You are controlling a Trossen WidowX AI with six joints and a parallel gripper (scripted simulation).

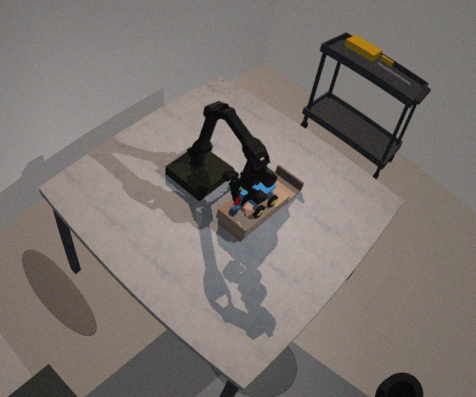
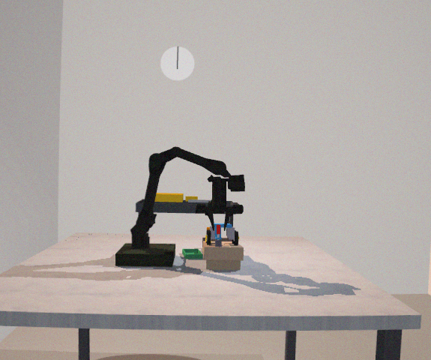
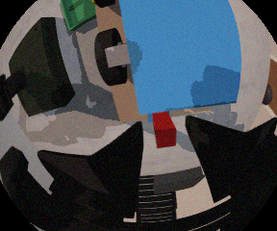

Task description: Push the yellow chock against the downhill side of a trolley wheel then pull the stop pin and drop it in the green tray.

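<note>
The red-headed stop pin is 1 cm to the right of my gripper tip and 1 cm below it. Also, from my gripper tip: ramp 11 cm to the left, 10 cm below; yellow chock 8 cm behind, 19 cm to the left, 6 cm below; blue-decked trolley 10 cm to the left, 3 cm below.
</note>
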